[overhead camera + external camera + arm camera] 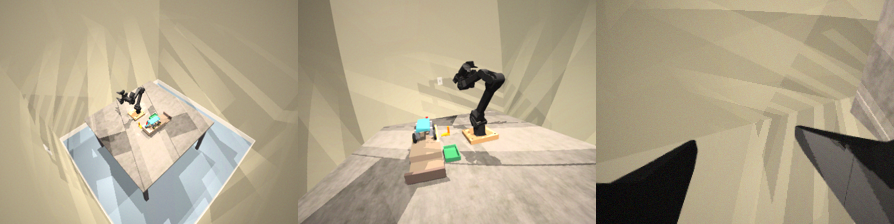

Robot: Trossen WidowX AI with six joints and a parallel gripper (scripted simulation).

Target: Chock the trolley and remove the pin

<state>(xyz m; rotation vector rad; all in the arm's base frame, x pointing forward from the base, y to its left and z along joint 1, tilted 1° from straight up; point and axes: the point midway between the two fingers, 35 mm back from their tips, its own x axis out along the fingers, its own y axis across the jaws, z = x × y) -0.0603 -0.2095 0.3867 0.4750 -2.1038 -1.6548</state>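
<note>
Right now my gripper tip is 300 mm short of the yellow chock, 120 mm to the right of it and 400 mm above it. Also, from my gripper tip: tan ramp (410 mm ahead, 270 mm to the left, 370 mm below); red-headed stop pin (410 mm ahead, 160 mm to the left, 290 mm below); trolley (420 mm ahead, 260 mm to the left, 310 mm below).
</note>
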